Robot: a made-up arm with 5 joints.
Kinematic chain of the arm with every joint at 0, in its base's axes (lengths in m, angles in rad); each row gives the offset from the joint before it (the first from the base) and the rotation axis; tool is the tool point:
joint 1: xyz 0 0 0.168 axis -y
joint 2: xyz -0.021 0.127 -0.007 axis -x
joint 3: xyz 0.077 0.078 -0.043 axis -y
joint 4: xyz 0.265 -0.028 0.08 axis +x
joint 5: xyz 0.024 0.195 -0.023 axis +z
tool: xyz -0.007 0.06 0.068
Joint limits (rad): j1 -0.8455..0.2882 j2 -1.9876..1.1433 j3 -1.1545..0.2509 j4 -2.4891..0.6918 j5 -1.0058..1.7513
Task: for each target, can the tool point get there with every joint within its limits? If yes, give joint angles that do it. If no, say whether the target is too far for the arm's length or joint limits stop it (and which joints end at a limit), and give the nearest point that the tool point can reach.
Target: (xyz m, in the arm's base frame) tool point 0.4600 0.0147 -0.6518
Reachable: no: too far | nearest point 0.2623 0.0636 -0.2995 | short by 0.407 m
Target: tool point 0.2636 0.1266 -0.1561
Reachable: yes | joints 0.0810 0.5769 -0.4504 -1.1969 0.2567
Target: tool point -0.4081 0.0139 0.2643
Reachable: no: joint limits stop it (at a limit: joint 1, joint 3) | nearest point -0.2332 -0.0222 -0.0459 | short by 0.358 m
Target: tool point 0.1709 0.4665 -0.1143
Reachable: yes | joints -0.6208 -0.2490 -1.0363 0.0250 0.3165
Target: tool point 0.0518 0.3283 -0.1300
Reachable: yes | joints -0.2926 -0.1812 -0.7851 -1.3102 1.0028
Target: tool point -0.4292 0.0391 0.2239
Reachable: no: joint limits stop it (at a limit: joint 1, joint 3) | nearest point -0.2502 0.0219 -0.0598 | short by 0.336 m
